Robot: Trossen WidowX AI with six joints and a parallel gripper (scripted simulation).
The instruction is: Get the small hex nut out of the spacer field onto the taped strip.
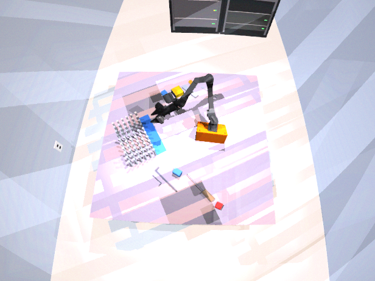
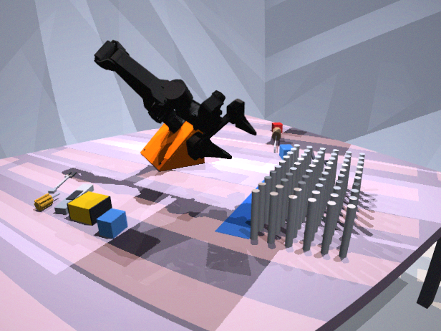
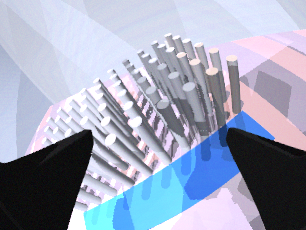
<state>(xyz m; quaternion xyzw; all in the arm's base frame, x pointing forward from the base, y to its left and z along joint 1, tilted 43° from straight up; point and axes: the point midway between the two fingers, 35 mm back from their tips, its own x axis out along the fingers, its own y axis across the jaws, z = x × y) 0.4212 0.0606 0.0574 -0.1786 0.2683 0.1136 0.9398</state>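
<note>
Now: the hook tool 420 mm behind my gripper tip, 370 mm to the left of it and 140 mm below it. Round my gripper tip: red cube: 590 mm behind, 490 mm to the left, 140 mm below; then blue taped strip: 160 mm below, 50 mm to the left; then yellow block: 370 mm to the right, 130 mm below, 110 mm behind.
</note>
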